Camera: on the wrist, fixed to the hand. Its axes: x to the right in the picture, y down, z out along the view.
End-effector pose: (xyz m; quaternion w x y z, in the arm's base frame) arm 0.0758 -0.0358 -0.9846 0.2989 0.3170 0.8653 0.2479
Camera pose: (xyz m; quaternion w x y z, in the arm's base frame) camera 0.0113 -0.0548 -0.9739 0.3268 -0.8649 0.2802 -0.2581
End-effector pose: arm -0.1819 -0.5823 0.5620 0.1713 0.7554 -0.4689 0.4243
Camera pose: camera -0.1766 -0.5426 0.6171 0.4439 0.4846 0.7102 -0.2523
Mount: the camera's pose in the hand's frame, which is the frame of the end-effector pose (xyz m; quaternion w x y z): 0.0229 -0.0321 -0.0555 0.0020 -0.0693 -0.0664 -0.9954
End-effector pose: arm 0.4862 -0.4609 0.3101 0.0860 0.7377 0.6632 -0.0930
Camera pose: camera 0.4579 -0.4216 0.3580 0.0028 -0.6708 0.7363 -0.0888
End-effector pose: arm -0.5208 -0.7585 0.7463 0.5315 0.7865 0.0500 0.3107
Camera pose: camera -0.5244 -0.6907 0.7419 0.3681 -0.0644 0.7261 -0.5772
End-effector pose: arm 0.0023 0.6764 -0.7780 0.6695 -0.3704 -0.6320 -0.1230
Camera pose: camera 0.0278 0.6249 -0.7415 0.1887 -0.5738 0.4059 0.6859
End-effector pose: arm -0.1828 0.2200 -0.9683 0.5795 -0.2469 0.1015 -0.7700
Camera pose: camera -0.2422 0.2011 -0.9957 0.7757 0.1928 0.2307 0.5549
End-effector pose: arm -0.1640 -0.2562 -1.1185 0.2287 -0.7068 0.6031 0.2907
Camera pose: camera -0.1225 -0.3047 -1.0948 0.2809 -0.5982 -0.7376 -0.1383
